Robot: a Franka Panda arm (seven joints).
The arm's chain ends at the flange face. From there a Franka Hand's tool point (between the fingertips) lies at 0.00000 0.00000 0.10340 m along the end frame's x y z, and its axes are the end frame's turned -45 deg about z.
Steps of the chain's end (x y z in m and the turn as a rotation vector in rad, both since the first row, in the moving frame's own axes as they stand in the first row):
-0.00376 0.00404 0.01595 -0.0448 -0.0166 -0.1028
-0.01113 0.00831 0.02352 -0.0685 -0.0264 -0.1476
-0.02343 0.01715 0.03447 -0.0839 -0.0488 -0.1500
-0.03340 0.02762 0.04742 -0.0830 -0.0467 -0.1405
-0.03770 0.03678 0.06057 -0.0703 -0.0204 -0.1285
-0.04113 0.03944 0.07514 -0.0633 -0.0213 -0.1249
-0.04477 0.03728 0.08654 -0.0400 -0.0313 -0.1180
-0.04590 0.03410 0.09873 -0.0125 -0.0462 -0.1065
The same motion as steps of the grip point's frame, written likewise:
-0.00989 0.00249 0.01583 -0.0199 -0.0434 -0.1028
-0.02043 0.00158 0.02324 -0.0298 -0.0671 -0.1476
-0.03815 -0.00116 0.03398 -0.0248 -0.0938 -0.1500
-0.05240 -0.00078 0.04695 -0.0257 -0.0917 -0.1405
-0.05904 0.00341 0.06029 -0.0353 -0.0641 -0.1285
-0.06294 0.00225 0.07491 -0.0297 -0.0598 -0.1249
-0.06318 -0.00435 0.08641 -0.0062 -0.0504 -0.1180
-0.06098 -0.01057 0.09861 0.0238 -0.0415 -0.1065

